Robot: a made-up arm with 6 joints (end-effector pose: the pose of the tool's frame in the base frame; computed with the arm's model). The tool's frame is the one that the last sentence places. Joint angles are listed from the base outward.
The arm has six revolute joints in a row. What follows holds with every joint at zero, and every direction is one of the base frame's. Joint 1 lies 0.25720 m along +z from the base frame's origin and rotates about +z. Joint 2 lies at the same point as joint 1 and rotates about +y. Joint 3 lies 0.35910 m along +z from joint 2 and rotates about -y. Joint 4 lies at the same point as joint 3 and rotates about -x. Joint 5 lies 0.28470 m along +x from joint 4 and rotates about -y. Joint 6 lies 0.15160 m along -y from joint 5 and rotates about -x. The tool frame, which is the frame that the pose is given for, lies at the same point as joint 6; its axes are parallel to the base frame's.
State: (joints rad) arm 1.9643 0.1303 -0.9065 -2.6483 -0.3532 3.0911
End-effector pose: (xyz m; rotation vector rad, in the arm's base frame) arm -0.1731 0.0687 0.3317 -0.9287 0.1168 2.1531
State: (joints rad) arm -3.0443 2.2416 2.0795 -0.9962 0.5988 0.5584
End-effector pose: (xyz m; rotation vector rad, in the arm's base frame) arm -0.5472 0.0294 -0.1376 0.3528 0.5559 2.7075
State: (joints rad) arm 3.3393 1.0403 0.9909 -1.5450 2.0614 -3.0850
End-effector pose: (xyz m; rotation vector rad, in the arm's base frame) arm -0.5760 -0.1114 0.2735 -1.3773 -1.0705 0.9210
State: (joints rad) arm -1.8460 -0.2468 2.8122 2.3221 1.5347 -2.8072
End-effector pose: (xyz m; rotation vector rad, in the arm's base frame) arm 0.2030 0.3382 0.5185 -1.8270 -0.2657 -0.8947
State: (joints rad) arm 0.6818 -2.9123 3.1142 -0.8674 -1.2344 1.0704
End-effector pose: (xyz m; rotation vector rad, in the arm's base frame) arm 0.1894 0.0275 -0.2766 -0.3848 0.9373 1.6776
